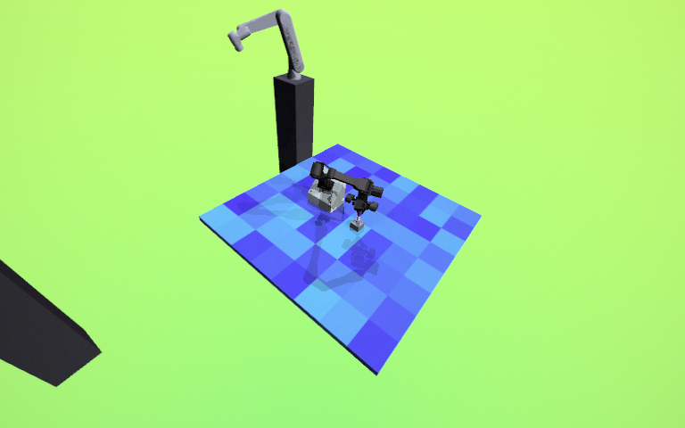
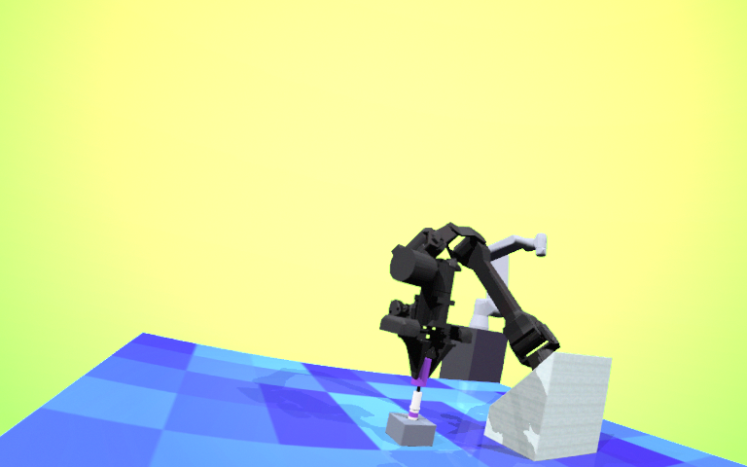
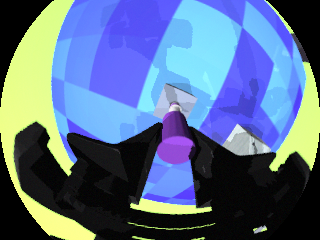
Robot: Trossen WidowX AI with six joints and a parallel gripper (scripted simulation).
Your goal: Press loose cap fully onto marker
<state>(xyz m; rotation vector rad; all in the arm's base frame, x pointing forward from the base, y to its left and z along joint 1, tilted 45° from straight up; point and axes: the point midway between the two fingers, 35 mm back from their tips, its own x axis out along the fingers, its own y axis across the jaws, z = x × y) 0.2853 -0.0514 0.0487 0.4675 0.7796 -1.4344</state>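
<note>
The grey holder block is 10 cm below my gripper tip. From my gripper tip the other things lie so: purple cap 1 cm above.
</note>
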